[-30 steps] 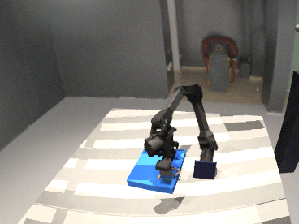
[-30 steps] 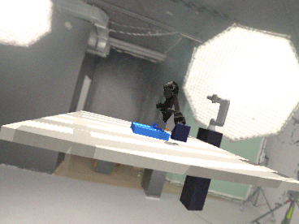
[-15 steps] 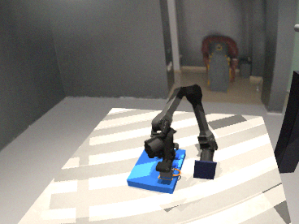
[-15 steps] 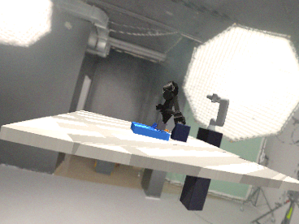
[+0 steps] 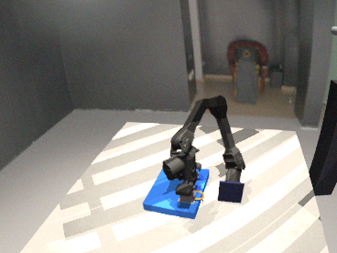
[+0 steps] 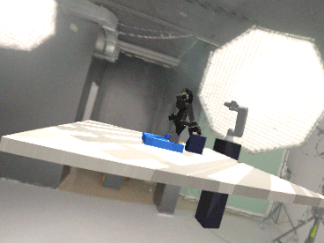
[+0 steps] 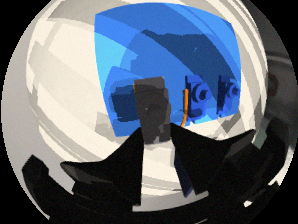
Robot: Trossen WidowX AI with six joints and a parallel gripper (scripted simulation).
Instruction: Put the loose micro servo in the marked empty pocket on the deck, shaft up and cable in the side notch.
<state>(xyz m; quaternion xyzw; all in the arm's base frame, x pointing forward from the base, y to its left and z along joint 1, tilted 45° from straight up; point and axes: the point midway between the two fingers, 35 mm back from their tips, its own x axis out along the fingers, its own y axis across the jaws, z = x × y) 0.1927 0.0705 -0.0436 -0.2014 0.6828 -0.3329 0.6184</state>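
The blue robot deck lies 110 mm ahead of my gripper tip, 90 mm to the right of it and 70 mm below it.
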